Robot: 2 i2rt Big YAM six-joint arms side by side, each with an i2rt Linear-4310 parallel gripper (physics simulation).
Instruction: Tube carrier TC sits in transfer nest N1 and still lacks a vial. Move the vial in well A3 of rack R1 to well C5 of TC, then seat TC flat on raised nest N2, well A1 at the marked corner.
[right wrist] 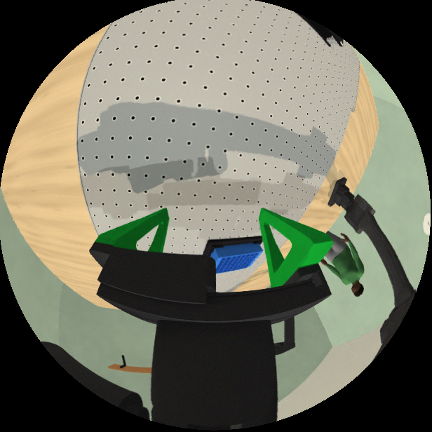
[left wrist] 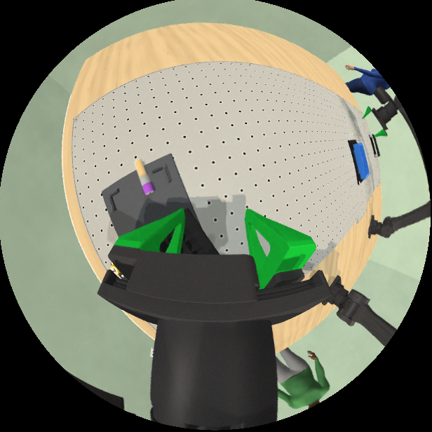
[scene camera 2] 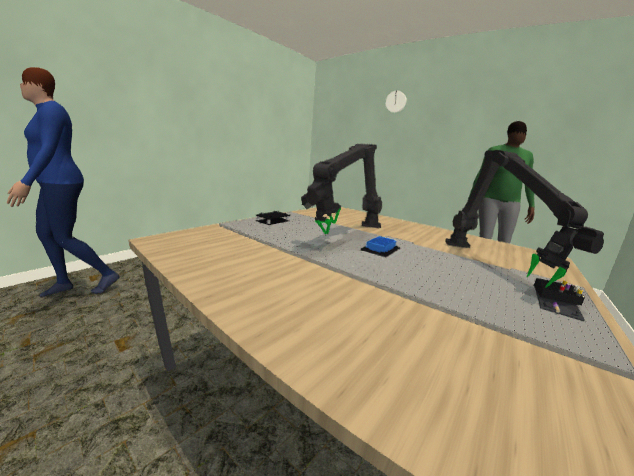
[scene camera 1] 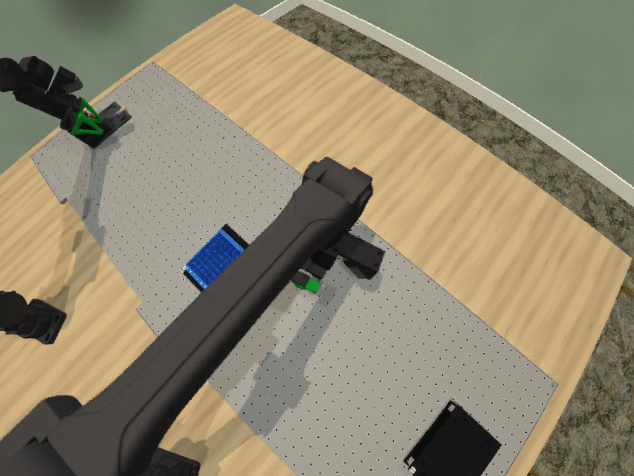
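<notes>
Blue carrier TC (scene camera 1: pixel 212 258) (scene camera 2: pixel 381 244) (left wrist: pixel 361 161) (right wrist: pixel 237 257) sits in black nest N1 (scene camera 1: pixel 235 236) (scene camera 2: pixel 386 252). Black raised nest N2 (scene camera 1: pixel 453 443) (scene camera 2: pixel 272 217) is apart from it, at the lower right in scene camera 1. Black rack R1 (scene camera 1: pixel 97 139) (scene camera 2: pixel 568 298) (left wrist: pixel 200 242) holds several vials with red, yellow and purple tops; I cannot tell which is in A3. My left gripper (scene camera 1: pixel 101 128) (scene camera 2: pixel 538 280) (left wrist: pixel 214 213) is part-open and empty just above R1, hiding part of it. My right gripper (scene camera 2: pixel 327 233) (right wrist: pixel 213 212) is open and empty above the perforated board, beside TC.
A dark grey plate (scene camera 1: pixel 125 116) (scene camera 2: pixel 571 311) (left wrist: pixel 120 210) with corner brackets adjoins R1. A purple-and-tan vial (scene camera 1: pixel 118 112) (scene camera 2: pixel 556 307) (left wrist: pixel 144 176) lies on it. My right arm (scene camera 1: pixel 245 286) covers part of TC in scene camera 1. Two people (scene camera 2: pixel 53 143) (scene camera 2: pixel 506 179) stand beyond the table.
</notes>
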